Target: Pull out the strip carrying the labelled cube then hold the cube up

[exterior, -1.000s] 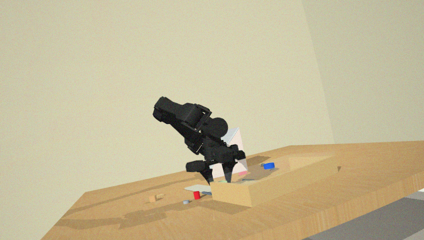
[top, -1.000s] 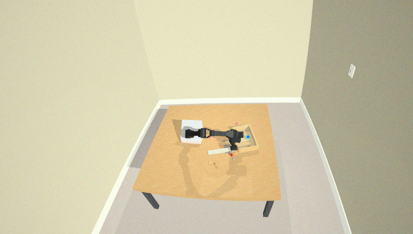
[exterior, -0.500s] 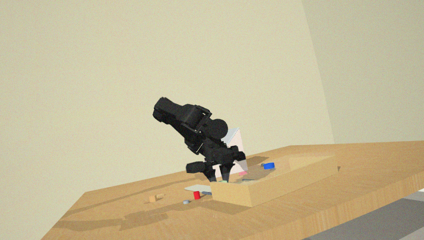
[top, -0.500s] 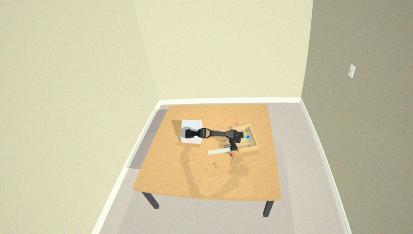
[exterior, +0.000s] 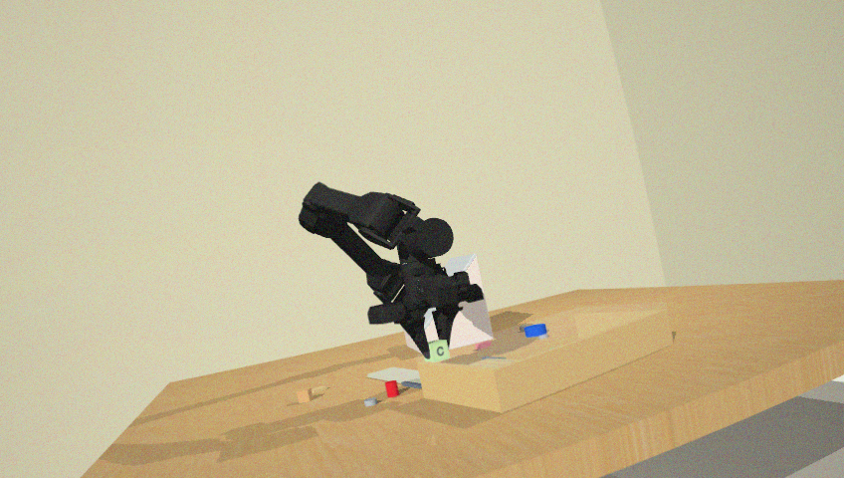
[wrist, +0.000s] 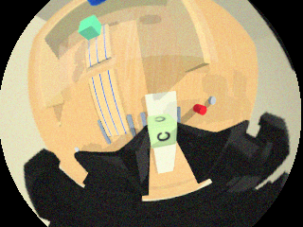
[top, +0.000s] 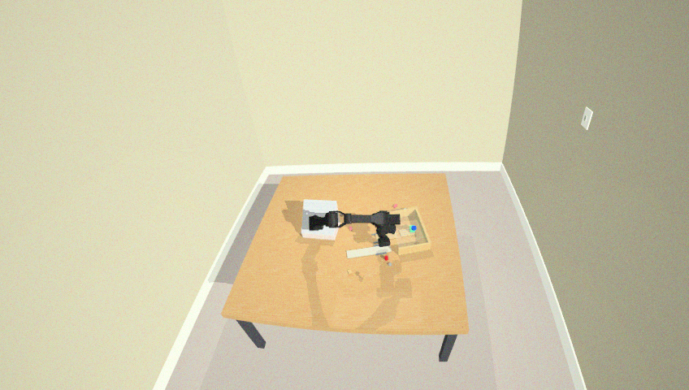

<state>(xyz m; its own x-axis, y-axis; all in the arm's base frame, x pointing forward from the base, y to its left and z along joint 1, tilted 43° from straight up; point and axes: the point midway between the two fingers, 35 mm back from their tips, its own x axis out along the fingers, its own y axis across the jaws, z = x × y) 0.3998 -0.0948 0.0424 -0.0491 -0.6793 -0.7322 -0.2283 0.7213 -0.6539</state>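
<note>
My gripper tip is now 3 cm short of the red cylinder, 9 cm to the left of it and 3 cm above it. From my gripper tip the other things lie so: tan cube (10 cm behind, 22 cm to the right, 3 cm below); then blue disc (18 cm ahead, 10 cm to the left, 3 cm above); then light green labelled cube (1 cm above).
</note>
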